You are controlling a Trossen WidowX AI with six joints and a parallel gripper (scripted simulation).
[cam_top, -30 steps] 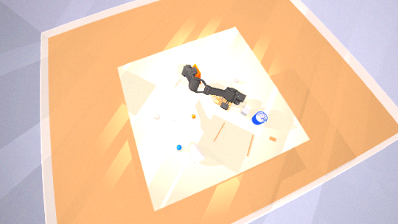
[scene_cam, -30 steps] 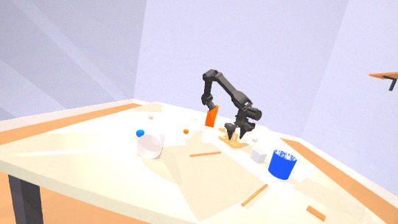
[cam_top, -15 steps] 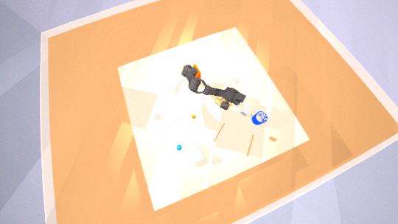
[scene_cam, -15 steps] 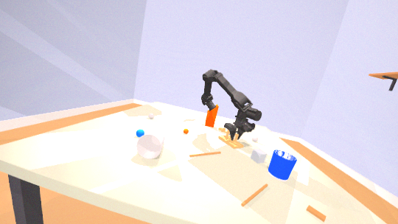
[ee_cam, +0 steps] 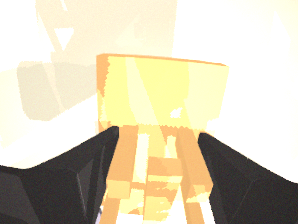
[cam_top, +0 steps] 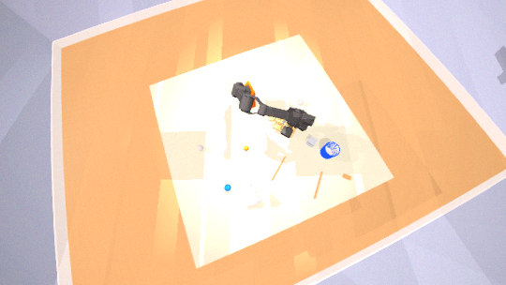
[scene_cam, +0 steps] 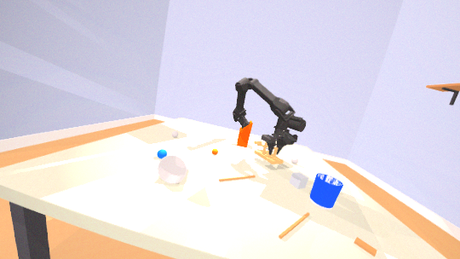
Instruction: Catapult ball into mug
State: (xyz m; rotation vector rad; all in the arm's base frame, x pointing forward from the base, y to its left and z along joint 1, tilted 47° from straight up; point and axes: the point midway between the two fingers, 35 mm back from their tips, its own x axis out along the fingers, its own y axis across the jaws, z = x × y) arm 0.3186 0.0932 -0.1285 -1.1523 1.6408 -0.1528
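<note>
Now: gripper tip 300 mm to the left of the orange ball and 60 mm above it. Also, from my gripper tip: grey cube: 130 mm ahead, 110 mm to the left, 50 mm below; blue mug: 230 mm ahead, 160 mm to the left, 40 mm below; wooden catapult: 60 mm behind, 30 mm to the right, 20 mm above.
</note>
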